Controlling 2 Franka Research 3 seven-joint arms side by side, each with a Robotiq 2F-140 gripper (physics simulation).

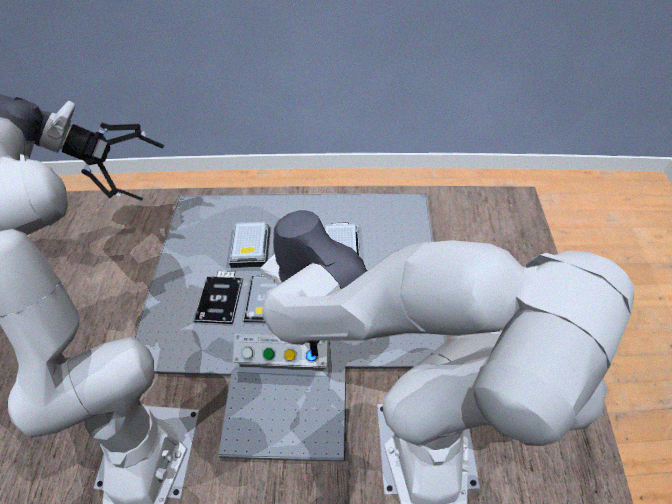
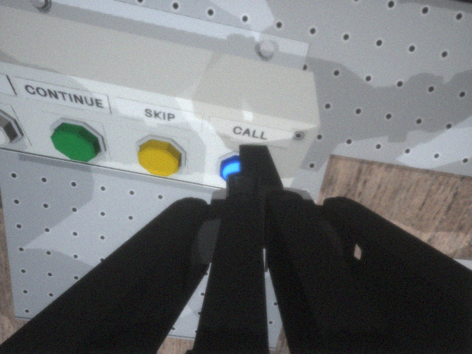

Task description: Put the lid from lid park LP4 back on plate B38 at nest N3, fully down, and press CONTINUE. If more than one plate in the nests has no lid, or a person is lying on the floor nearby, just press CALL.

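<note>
The blue CALL button (image 1: 311,355) (image 2: 230,169) is lit, at the right end of the button box (image 1: 280,362) (image 2: 150,75). My right gripper (image 1: 314,355) (image 2: 252,167) is shut and empty, its fingertips at the CALL button and partly covering it; whether they touch it I cannot tell. The green CONTINUE button (image 1: 268,353) (image 2: 76,141) is farther left. A lid with a yellow label lies at lid park LP4 (image 1: 255,298), partly hidden by my right arm. My left gripper (image 1: 152,172) is open and empty, high at the left. Plate B38 and nest N3 cannot be identified.
A plate with a yellow label (image 1: 249,241) stands at the back left; another plate (image 1: 345,235) is partly behind my right arm. The dark lid park LP3 (image 1: 218,299) holds no lid. The yellow SKIP button (image 1: 289,354) (image 2: 160,157) is between CONTINUE and CALL.
</note>
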